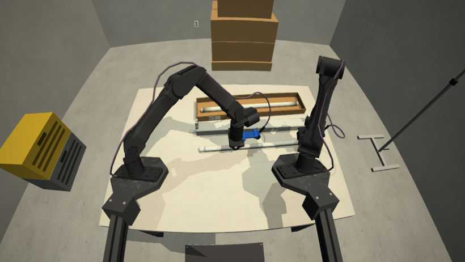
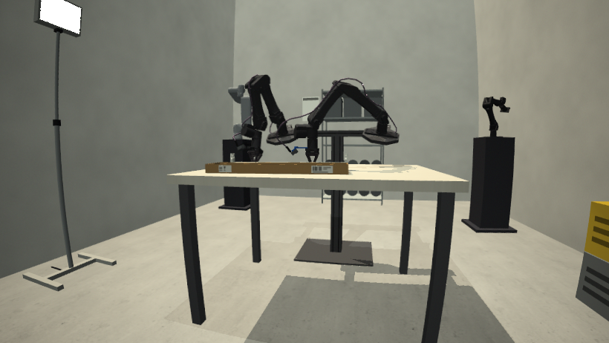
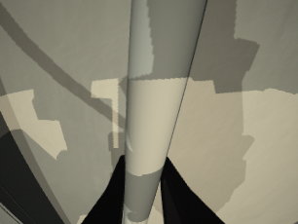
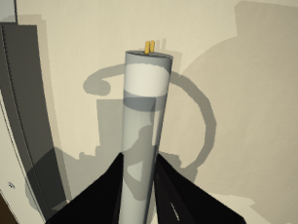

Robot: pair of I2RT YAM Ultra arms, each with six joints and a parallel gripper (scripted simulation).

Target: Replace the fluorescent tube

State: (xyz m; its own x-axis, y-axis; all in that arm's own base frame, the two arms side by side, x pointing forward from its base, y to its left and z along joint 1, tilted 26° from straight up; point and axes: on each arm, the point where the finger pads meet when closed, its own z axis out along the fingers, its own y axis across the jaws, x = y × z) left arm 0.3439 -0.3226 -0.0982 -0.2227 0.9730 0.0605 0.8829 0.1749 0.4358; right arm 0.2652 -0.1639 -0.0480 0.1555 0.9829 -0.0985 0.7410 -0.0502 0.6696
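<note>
Right now my right hand is 22 cm to the right of the LED tube, 1 cm past it and 1 cm above it. From my right hand the other things lie so: old fluorescent tube 26 cm ahead, 23 cm to the left; white light fixture 23 cm to the left, 11 cm ahead, 3 cm above; brown carton 27 cm ahead, 23 cm to the left.
Right now my left hand is 1 cm short of the LED tube and 12 cm to the left of it. Also, from my left hand: old fluorescent tube 27 cm ahead, 11 cm to the right; white light fixture 13 cm ahead, 11 cm to the right, 4 cm above; brown carton 28 cm ahead, 11 cm to the right.
</note>
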